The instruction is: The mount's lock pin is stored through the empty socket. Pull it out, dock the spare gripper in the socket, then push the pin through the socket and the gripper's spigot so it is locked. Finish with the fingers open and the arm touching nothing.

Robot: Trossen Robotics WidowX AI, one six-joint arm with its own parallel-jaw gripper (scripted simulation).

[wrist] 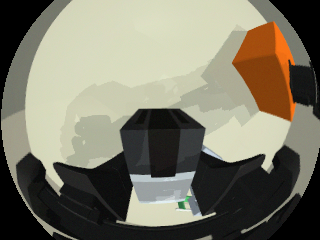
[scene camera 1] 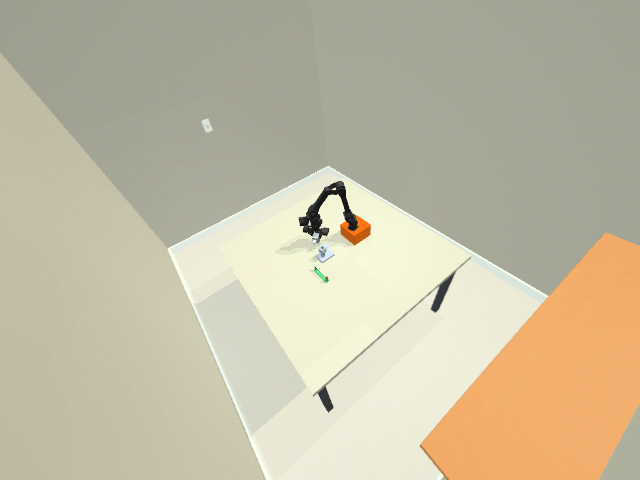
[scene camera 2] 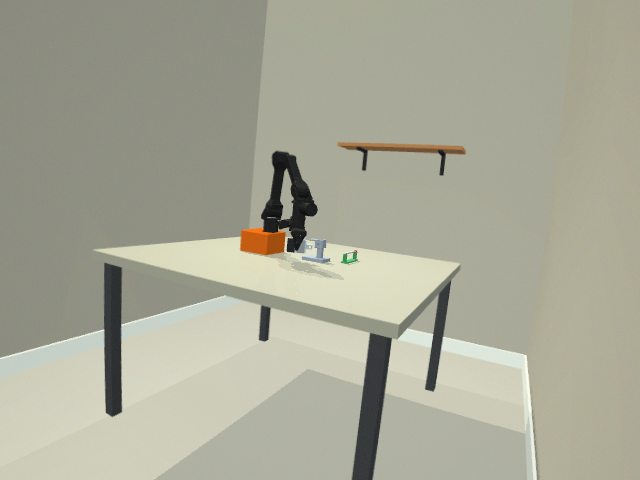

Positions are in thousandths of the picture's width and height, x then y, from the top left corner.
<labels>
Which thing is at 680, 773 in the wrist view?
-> My gripper.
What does my gripper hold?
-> A spare gripper.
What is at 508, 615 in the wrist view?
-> A spare gripper.
</labels>
